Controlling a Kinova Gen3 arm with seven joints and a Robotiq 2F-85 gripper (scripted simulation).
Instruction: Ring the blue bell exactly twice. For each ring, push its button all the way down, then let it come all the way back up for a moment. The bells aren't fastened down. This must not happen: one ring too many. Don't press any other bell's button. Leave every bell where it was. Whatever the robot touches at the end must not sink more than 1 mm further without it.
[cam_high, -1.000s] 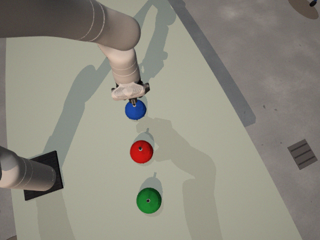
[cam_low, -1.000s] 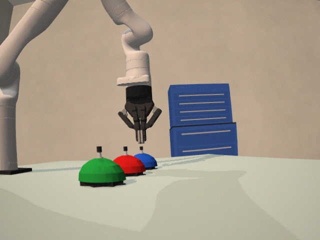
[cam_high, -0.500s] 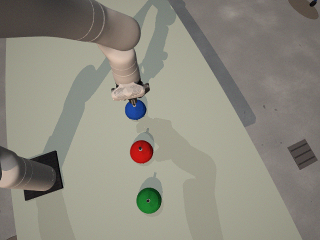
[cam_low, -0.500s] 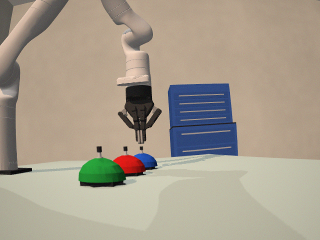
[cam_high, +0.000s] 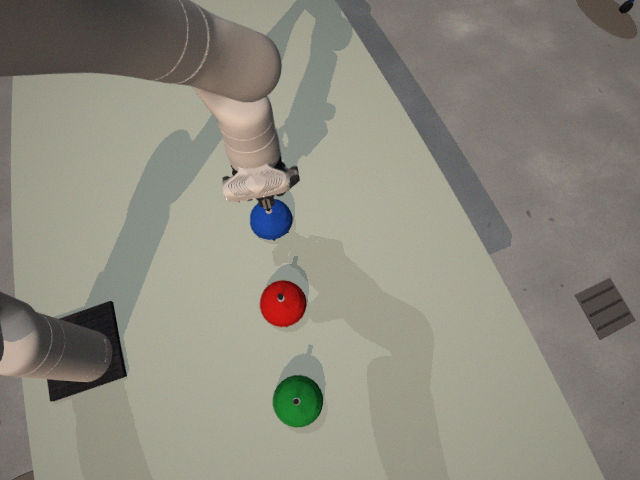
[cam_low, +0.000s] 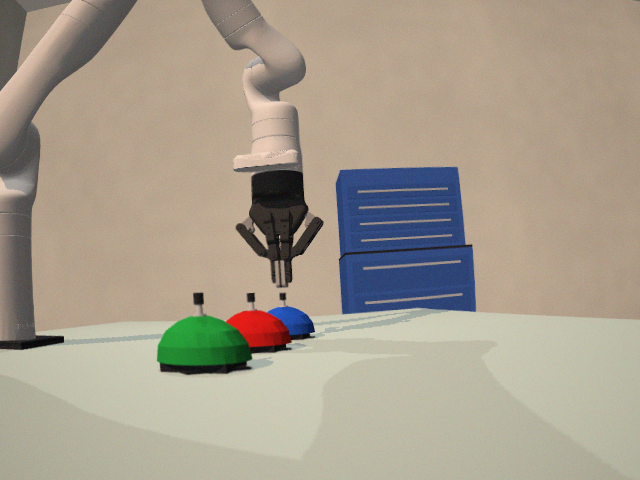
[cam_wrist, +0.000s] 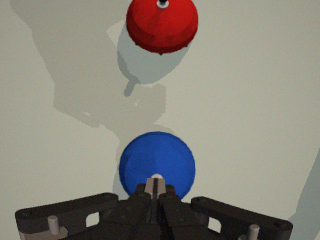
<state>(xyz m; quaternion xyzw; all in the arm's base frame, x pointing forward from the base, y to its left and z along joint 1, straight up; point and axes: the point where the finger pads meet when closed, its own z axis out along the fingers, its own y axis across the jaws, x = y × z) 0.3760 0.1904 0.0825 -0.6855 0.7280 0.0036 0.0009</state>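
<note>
Now: the blue bell 5 cm below my hand. Also, from my hand: red bell 17 cm to the right, 5 cm below, 1 cm behind; green bell 34 cm to the right, 5 cm below, 2 cm behind.
</note>
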